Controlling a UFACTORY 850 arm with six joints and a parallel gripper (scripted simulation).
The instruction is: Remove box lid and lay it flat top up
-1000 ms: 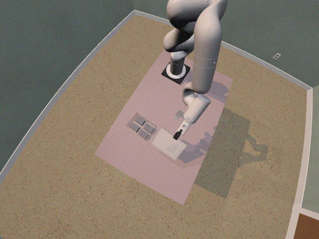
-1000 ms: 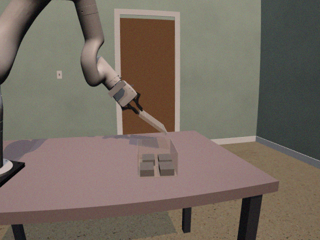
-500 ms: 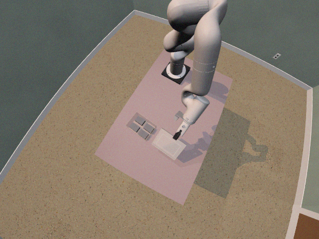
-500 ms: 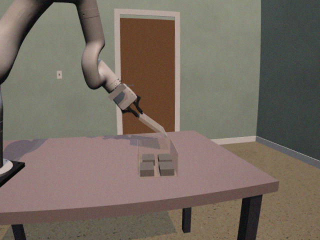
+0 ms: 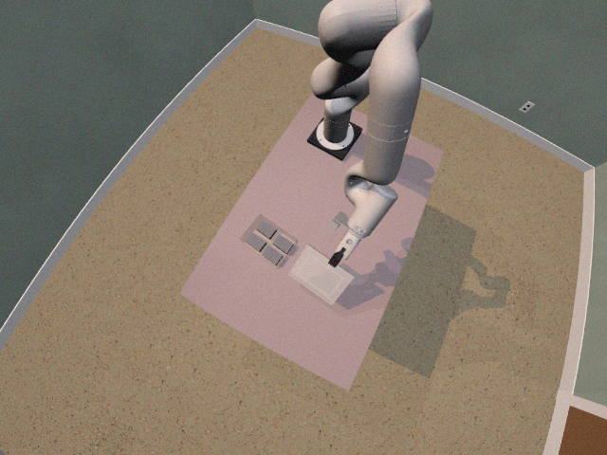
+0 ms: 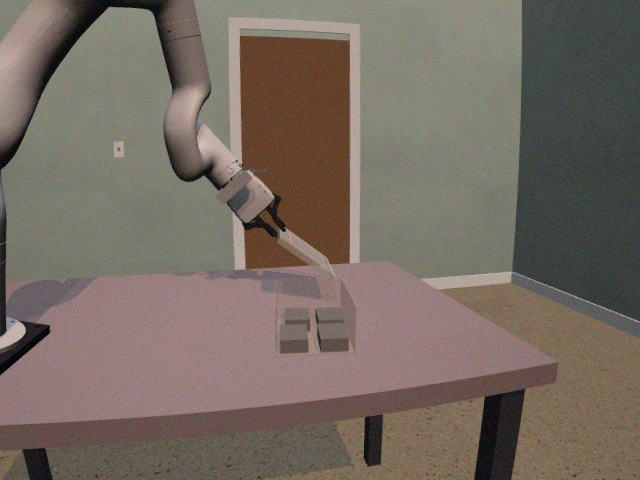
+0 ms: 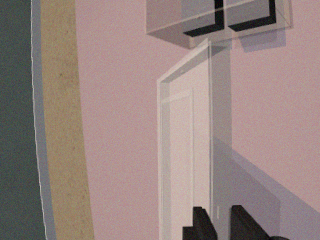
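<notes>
Right now the see-through lid is 6 cm ahead of my hand, 5 cm below it and 3 cm to the right of it. From my hand the other things lie so: clear plastic box (27 cm to the right, 13 cm below, 2 cm behind).
</notes>
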